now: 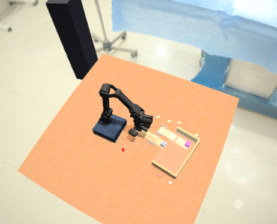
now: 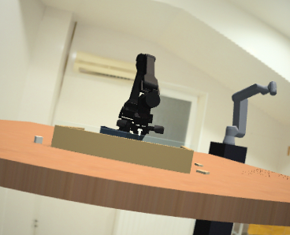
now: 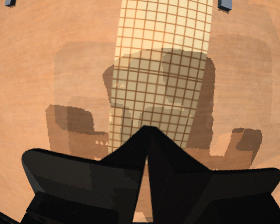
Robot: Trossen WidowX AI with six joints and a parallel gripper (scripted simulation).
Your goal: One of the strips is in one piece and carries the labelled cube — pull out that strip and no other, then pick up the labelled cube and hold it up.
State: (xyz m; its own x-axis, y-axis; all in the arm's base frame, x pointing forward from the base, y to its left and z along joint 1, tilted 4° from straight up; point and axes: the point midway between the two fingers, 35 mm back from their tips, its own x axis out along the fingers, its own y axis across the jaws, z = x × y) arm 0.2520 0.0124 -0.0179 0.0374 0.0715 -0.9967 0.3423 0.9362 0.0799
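My gripper tip is now 19 cm short of the labelled cube, 7 cm to the left of it and 2 cm below it. From my gripper tip the other things lie so: white bit: 30 cm ahead, 33 cm to the right; red bit: 8 cm behind, 18 cm to the right, 1 cm above; pink bit: 22 cm ahead, 30 cm to the right.
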